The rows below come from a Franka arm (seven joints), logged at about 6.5 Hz.
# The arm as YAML. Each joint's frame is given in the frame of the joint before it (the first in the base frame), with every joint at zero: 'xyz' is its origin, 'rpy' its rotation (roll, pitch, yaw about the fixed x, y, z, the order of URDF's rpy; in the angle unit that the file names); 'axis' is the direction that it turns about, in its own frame. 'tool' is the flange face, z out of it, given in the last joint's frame.
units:
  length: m
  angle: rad
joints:
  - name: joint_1
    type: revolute
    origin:
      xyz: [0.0, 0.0, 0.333]
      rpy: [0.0, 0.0, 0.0]
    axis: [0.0, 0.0, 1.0]
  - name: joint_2
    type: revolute
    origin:
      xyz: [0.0, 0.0, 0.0]
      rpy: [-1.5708, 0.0, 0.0]
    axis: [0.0, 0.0, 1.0]
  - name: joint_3
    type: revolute
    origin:
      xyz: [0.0, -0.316, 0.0]
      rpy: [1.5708, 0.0, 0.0]
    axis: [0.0, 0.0, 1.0]
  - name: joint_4
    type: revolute
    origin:
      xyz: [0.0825, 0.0, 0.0]
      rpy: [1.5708, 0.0, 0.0]
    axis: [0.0, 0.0, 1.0]
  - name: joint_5
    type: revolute
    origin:
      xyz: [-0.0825, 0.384, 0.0]
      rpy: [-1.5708, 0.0, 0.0]
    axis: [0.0, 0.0, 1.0]
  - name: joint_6
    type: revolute
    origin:
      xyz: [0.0, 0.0, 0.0]
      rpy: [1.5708, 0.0, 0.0]
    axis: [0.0, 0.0, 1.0]
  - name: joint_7
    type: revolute
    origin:
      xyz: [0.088, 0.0, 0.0]
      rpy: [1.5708, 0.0, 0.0]
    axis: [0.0, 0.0, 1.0]
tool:
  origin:
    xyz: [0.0, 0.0, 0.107]
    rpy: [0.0, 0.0, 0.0]
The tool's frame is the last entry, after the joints.
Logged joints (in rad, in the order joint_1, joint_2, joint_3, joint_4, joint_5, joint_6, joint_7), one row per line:
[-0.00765 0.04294 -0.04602 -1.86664 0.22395 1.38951 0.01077]
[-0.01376 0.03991 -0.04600 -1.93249 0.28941 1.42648 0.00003]
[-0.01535 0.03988 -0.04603 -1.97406 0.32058 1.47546 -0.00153]
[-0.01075 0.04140 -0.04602 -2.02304 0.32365 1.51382 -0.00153]
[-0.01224 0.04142 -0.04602 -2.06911 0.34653 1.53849 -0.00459]
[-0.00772 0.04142 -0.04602 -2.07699 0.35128 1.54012 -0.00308]
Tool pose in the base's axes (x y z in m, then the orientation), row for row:
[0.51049 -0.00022 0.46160 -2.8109 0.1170 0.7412]
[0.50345 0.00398 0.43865 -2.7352 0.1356 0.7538]
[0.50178 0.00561 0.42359 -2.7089 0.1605 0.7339]
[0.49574 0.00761 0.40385 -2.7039 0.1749 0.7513]
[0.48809 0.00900 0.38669 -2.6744 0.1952 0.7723]
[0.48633 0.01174 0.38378 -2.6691 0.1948 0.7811]
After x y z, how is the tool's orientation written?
As a rotation vector, in radians.
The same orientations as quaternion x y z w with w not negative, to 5 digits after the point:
[-0.95966 0.03994 0.25305 0.11587]
[-0.95206 0.04720 0.26238 0.15002]
[-0.95051 0.05632 0.25751 0.16448]
[-0.94859 0.06136 0.26357 0.16416]
[-0.94366 0.06888 0.27251 0.17464]
[-0.94247 0.06878 0.27581 0.17595]

